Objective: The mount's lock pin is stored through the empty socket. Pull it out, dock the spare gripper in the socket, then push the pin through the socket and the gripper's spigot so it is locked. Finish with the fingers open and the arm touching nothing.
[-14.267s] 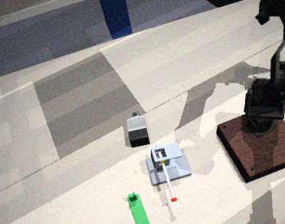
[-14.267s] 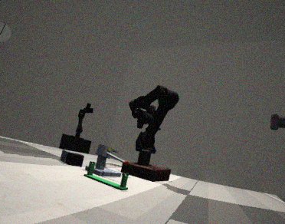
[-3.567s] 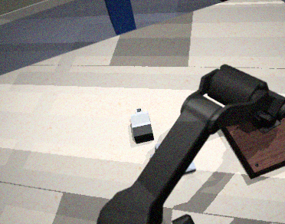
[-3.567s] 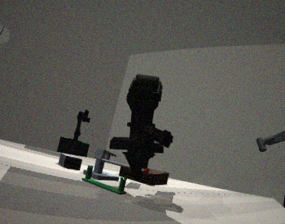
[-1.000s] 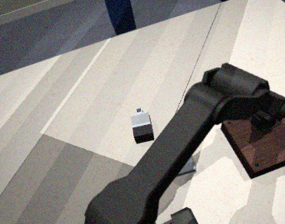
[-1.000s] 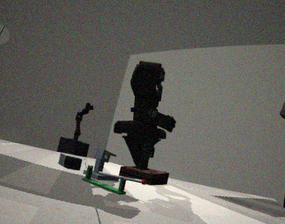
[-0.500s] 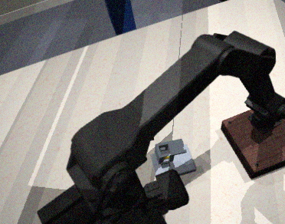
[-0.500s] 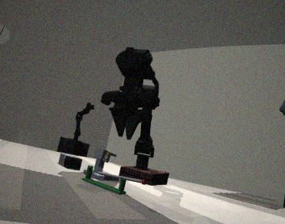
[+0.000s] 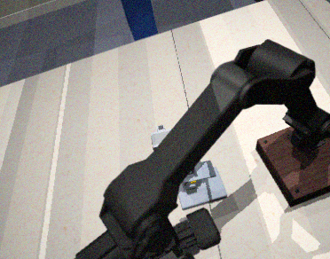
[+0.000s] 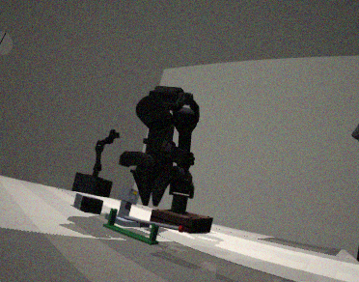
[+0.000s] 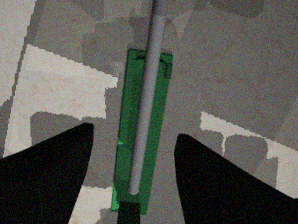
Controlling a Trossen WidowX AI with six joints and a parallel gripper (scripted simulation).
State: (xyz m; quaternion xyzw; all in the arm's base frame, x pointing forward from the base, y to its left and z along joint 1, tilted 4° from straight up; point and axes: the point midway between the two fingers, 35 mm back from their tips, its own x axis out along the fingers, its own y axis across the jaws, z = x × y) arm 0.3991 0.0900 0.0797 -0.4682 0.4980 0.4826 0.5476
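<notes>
Now: gripper tip 5 cm above the green rack and 3 cm to the left of it. Round my gripper tip: spare gripper (28 cm to the right, 11 cm behind, 5 cm below); grey mount (13 cm to the right, 12 cm behind, 3 cm below).
</notes>
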